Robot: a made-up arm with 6 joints. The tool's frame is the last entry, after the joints.
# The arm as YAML. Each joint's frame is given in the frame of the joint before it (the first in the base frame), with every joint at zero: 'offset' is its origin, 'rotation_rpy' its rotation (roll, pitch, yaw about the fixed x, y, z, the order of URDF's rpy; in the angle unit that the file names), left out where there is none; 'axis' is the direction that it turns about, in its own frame. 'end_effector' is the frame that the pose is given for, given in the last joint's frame.
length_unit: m
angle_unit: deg
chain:
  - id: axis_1
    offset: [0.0, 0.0, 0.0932]
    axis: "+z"
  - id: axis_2
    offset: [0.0, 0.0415, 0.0]
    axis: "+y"
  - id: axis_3
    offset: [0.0, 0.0, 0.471]
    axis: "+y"
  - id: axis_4
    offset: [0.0, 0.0, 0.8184]
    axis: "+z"
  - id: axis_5
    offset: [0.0, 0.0, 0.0]
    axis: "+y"
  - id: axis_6
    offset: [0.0, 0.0, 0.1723]
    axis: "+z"
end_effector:
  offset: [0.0, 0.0, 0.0]
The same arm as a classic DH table. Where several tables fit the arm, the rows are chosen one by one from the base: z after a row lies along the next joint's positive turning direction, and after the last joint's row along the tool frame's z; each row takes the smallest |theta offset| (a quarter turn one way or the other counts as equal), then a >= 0, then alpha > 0; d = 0 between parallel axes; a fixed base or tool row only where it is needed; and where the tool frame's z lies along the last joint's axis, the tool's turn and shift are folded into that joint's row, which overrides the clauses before.
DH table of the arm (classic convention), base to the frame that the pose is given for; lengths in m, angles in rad. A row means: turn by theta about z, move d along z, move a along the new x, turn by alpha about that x. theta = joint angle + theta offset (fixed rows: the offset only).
axis_1: a 0  alpha -1.5708  d 0.0932  theta offset 0
axis_2: a 0.471  alpha 0  d 0  theta offset -1.5708
axis_3: a 0  alpha 1.5708  d 0.0415  theta offset 1.5708
axis_4: a 0  alpha -1.5708  d 0.8184  theta offset 0
axis_5: a 0  alpha 1.5708  d 0  theta offset 0
axis_6: a 0  alpha 0  d 0.1723  theta offset 0

